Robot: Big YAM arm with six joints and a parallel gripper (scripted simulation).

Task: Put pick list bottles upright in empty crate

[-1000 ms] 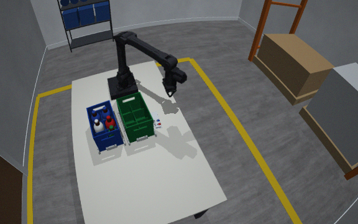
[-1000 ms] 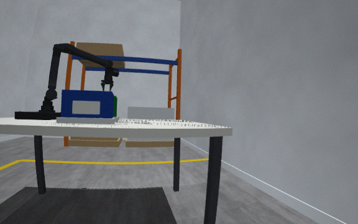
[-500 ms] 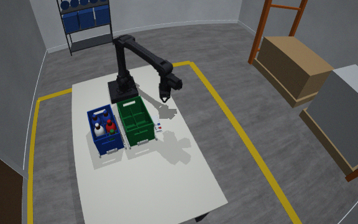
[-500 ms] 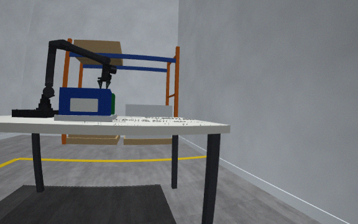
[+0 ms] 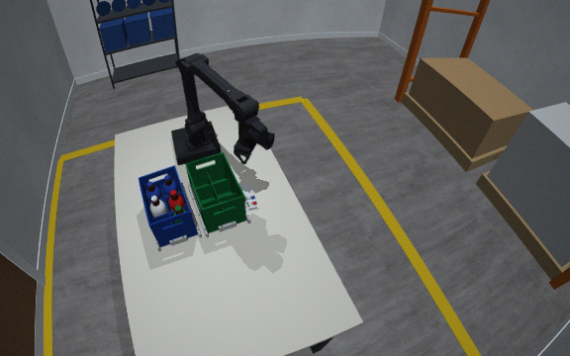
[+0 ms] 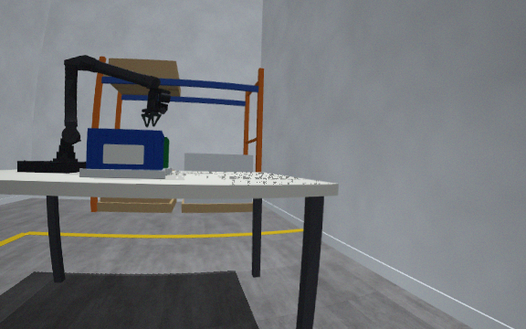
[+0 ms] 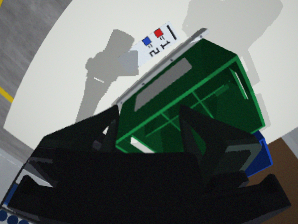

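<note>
Right now the red bottle is 7 cm behind my hand, 32 cm to the right of it and 17 cm below it. Also, from my hand: pick list (26 cm below); then green crate (4 cm behind, 14 cm to the right, 18 cm below); then green bottle (2 cm ahead, 33 cm to the right, 17 cm below).
</note>
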